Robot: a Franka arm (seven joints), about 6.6 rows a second.
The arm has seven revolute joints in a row. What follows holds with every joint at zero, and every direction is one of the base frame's. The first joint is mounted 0.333 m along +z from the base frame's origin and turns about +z. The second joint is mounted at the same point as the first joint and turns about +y. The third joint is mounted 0.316 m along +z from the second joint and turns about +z. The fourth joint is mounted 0.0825 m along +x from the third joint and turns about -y. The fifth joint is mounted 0.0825 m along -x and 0.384 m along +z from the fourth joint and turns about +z. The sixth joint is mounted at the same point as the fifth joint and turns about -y. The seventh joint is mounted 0.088 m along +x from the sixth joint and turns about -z. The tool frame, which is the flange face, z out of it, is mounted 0.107 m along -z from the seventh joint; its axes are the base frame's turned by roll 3.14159, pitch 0 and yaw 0 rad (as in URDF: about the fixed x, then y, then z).
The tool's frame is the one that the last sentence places.
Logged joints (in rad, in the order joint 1, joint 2, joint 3, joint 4, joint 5, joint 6, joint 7), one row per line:
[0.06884, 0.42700, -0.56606, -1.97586, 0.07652, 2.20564, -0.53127]
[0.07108, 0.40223, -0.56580, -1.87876, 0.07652, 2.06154, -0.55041]
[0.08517, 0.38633, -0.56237, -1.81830, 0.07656, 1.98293, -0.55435]
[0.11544, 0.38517, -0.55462, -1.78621, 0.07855, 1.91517, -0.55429]
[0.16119, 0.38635, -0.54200, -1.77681, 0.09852, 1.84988, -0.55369]
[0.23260, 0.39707, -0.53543, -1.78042, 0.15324, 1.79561, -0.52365]
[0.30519, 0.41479, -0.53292, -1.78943, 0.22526, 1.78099, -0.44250]
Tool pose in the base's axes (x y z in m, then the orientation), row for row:
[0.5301, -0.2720, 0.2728, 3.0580, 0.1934, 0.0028]
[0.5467, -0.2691, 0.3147, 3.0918, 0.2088, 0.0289]
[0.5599, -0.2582, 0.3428, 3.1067, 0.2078, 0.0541]
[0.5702, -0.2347, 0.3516, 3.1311, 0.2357, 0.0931]
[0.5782, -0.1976, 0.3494, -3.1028, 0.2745, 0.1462]
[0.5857, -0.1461, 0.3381, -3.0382, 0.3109, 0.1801]
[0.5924, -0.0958, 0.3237, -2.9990, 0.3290, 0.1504]
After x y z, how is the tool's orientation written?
As angles about the fixed x, y, z axes (roll, pitch, yaw), in radians.
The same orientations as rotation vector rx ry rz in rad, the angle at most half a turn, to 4 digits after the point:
[3.0438, 0.0166, -0.2951]
[3.0719, 0.0524, -0.3208]
[3.0834, 0.0890, -0.3201]
[3.0953, 0.1461, -0.3657]
[-3.0858, -0.2177, 0.4305]
[-3.0187, -0.2479, 0.4868]
[-2.9767, -0.1888, 0.5097]

